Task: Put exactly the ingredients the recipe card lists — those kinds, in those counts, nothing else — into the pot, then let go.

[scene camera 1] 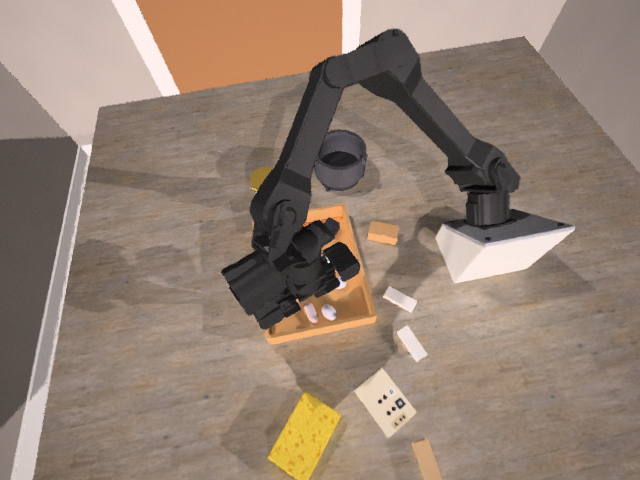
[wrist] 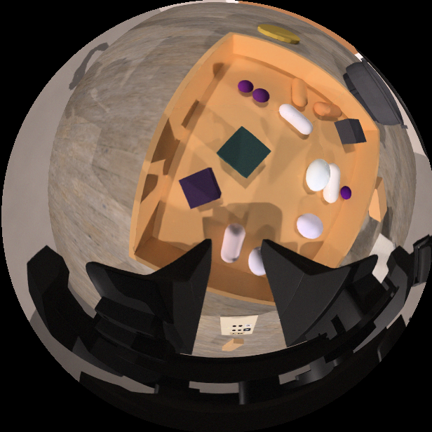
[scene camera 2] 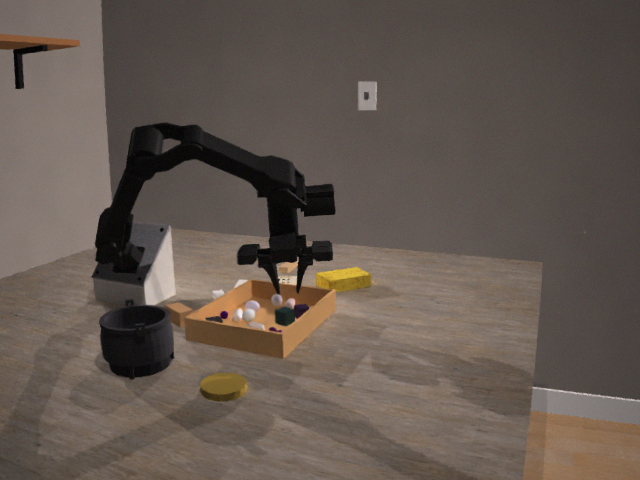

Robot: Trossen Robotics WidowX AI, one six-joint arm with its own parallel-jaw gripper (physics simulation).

Labels:
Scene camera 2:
my gripper: 288, 293
yellow disc: 230, 386
dark pot: 137, 340

